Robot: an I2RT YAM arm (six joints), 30 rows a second.
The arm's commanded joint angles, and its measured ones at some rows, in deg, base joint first. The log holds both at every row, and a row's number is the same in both.
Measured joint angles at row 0: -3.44, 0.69, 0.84, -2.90, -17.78, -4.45
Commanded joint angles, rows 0 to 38: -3.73, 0.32, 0.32, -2.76, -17.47, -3.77; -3.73, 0.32, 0.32, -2.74, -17.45, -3.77; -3.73, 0.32, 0.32, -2.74, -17.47, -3.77; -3.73, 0.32, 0.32, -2.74, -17.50, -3.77; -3.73, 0.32, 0.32, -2.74, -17.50, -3.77; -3.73, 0.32, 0.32, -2.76, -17.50, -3.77; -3.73, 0.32, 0.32, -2.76, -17.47, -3.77; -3.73, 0.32, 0.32, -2.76, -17.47, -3.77; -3.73, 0.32, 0.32, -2.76, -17.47, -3.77; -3.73, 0.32, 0.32, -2.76, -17.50, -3.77; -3.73, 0.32, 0.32, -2.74, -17.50, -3.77; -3.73, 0.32, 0.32, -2.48, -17.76, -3.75; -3.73, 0.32, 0.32, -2.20, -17.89, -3.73; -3.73, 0.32, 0.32, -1.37, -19.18, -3.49; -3.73, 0.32, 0.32, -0.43, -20.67, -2.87; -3.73, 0.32, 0.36, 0.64, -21.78, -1.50; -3.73, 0.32, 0.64, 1.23, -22.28, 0.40; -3.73, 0.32, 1.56, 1.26, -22.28, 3.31; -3.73, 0.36, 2.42, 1.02, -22.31, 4.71; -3.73, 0.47, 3.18, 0.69, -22.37, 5.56; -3.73, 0.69, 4.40, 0.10, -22.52, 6.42; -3.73, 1.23, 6.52, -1.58, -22.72, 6.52; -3.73, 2.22, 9.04, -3.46, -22.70, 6.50; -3.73, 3.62, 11.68, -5.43, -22.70, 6.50; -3.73, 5.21, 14.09, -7.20, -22.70, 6.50; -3.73, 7.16, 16.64, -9.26, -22.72, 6.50; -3.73, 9.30, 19.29, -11.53, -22.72, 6.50; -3.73, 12.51, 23.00, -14.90, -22.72, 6.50; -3.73, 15.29, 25.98, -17.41, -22.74, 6.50; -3.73, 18.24, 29.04, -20.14, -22.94, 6.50; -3.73, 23.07, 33.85, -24.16, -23.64, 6.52; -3.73, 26.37, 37.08, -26.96, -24.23, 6.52; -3.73, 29.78, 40.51, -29.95, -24.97, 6.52; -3.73, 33.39, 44.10, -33.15, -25.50, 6.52; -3.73, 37.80, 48.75, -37.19, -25.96, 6.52; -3.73, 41.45, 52.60, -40.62, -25.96, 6.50; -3.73, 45.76, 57.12, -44.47, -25.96, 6.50; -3.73, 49.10, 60.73, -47.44, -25.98, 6.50; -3.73, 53.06, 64.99, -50.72, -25.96, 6.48
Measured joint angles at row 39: -3.44, 43.57, 54.13, -45.19, -24.77, 6.11
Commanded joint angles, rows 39 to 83: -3.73, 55.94, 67.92, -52.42, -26.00, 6.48; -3.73, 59.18, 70.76, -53.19, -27.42, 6.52; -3.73, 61.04, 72.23, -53.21, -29.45, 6.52; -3.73, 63.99, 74.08, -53.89, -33.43, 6.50; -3.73, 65.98, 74.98, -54.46, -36.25, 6.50; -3.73, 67.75, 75.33, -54.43, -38.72, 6.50; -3.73, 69.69, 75.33, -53.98, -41.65, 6.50; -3.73, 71.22, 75.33, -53.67, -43.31, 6.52; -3.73, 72.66, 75.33, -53.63, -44.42, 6.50; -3.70, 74.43, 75.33, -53.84, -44.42, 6.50; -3.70, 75.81, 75.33, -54.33, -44.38, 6.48; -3.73, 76.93, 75.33, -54.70, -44.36, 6.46; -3.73, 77.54, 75.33, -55.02, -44.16, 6.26; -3.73, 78.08, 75.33, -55.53, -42.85, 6.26; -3.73, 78.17, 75.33, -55.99, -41.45, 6.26; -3.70, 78.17, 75.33, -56.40, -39.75, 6.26; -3.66, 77.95, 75.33, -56.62, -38.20, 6.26; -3.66, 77.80, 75.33, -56.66, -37.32, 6.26; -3.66, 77.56, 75.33, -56.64, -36.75, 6.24; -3.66, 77.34, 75.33, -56.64, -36.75, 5.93; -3.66, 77.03, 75.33, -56.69, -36.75, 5.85; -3.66, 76.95, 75.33, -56.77, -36.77, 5.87; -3.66, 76.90, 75.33, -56.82, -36.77, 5.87; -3.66, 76.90, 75.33, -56.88, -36.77, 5.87; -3.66, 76.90, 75.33, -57.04, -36.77, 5.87; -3.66, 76.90, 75.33, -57.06, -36.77, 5.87; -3.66, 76.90, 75.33, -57.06, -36.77, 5.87; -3.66, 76.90, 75.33, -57.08, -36.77, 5.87; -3.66, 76.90, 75.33, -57.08, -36.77, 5.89; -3.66, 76.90, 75.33, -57.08, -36.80, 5.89; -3.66, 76.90, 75.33, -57.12, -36.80, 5.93; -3.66, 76.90, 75.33, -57.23, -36.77, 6.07; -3.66, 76.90, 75.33, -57.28, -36.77, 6.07; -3.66, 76.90, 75.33, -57.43, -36.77, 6.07; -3.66, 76.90, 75.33, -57.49, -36.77, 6.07; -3.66, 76.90, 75.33, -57.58, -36.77, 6.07; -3.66, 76.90, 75.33, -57.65, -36.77, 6.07; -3.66, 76.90, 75.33, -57.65, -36.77, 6.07; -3.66, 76.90, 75.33, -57.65, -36.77, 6.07; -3.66, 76.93, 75.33, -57.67, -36.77, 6.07; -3.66, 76.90, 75.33, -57.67, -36.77, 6.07; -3.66, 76.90, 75.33, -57.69, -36.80, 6.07; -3.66, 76.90, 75.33, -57.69, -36.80, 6.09; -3.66, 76.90, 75.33, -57.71, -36.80, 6.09; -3.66, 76.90, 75.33, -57.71, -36.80, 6.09
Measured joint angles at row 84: -3.44, 78.15, 74.41, -57.52, -37.34, 6.04
